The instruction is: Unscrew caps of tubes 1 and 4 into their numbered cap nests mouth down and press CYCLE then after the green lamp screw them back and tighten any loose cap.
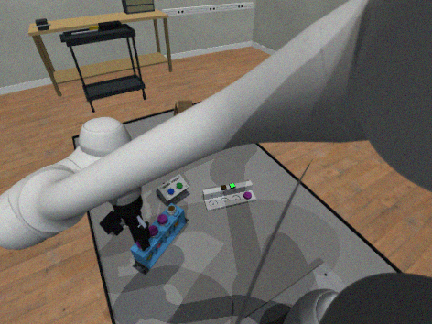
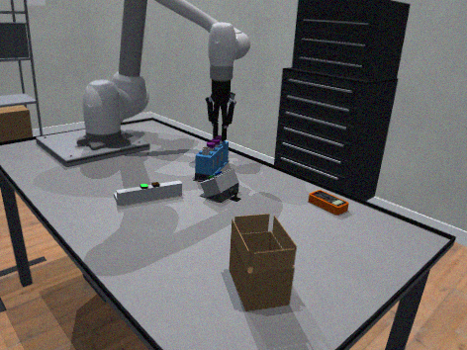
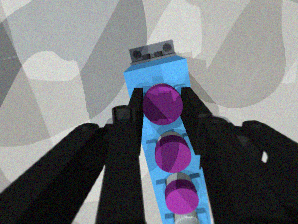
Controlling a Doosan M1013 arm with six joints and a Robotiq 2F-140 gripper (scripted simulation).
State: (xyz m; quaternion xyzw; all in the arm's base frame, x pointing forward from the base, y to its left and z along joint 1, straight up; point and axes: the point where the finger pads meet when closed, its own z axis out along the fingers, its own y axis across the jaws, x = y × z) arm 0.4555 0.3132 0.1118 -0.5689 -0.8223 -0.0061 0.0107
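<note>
Right now the purple cap is 30 mm below my hand. Round my hand: grey key housing: 230 mm ahead, 190 mm to the right, 90 mm below; then green ready key: 220 mm ahead, 210 mm to the right, 80 mm below; then blue cycle key: 210 mm ahead, 170 mm to the right, 80 mm below.
</note>
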